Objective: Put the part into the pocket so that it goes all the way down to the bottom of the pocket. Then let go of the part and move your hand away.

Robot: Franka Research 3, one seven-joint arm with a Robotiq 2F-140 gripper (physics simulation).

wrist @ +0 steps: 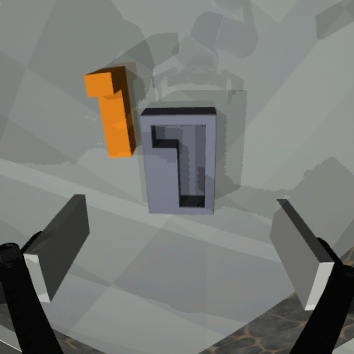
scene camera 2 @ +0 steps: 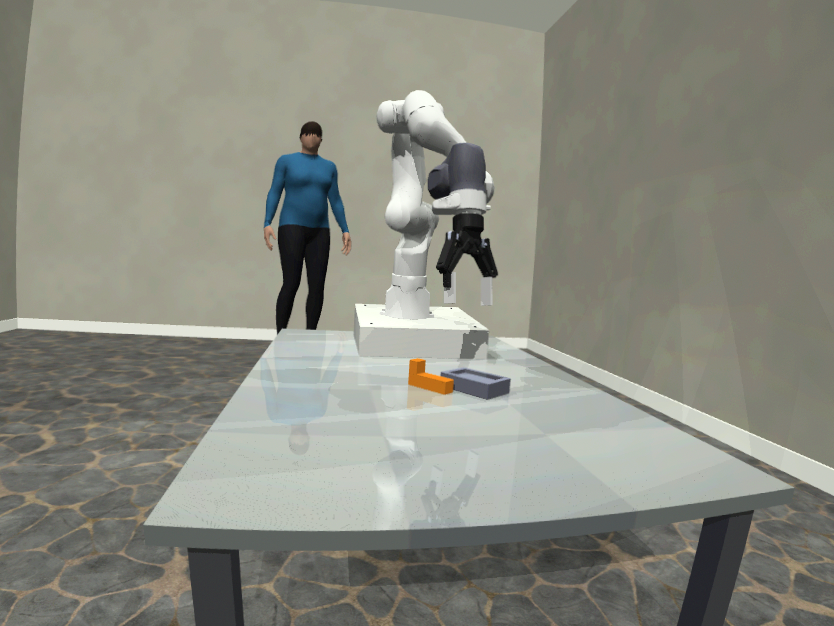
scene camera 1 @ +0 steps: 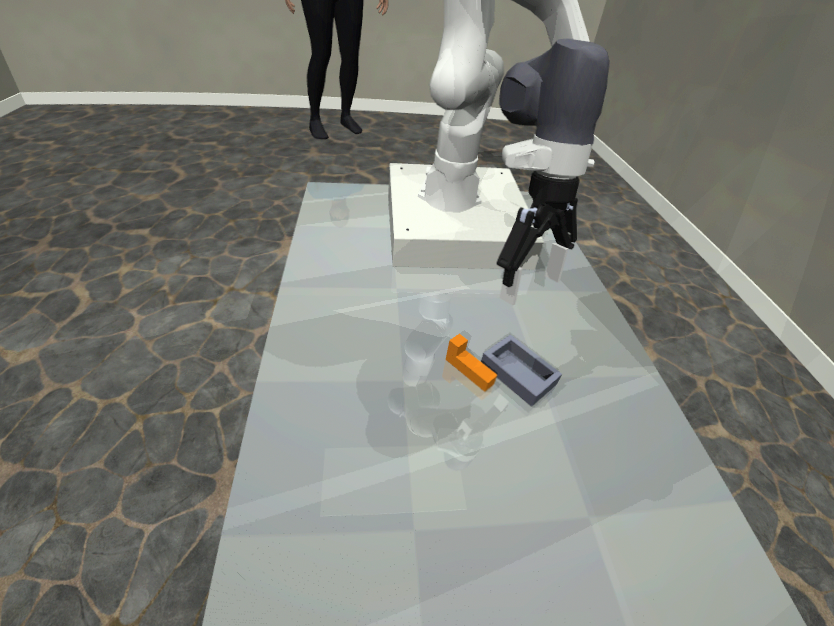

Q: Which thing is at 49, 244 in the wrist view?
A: My gripper.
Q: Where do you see a grey pocket block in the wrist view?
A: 178, 143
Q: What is my gripper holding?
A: Nothing.
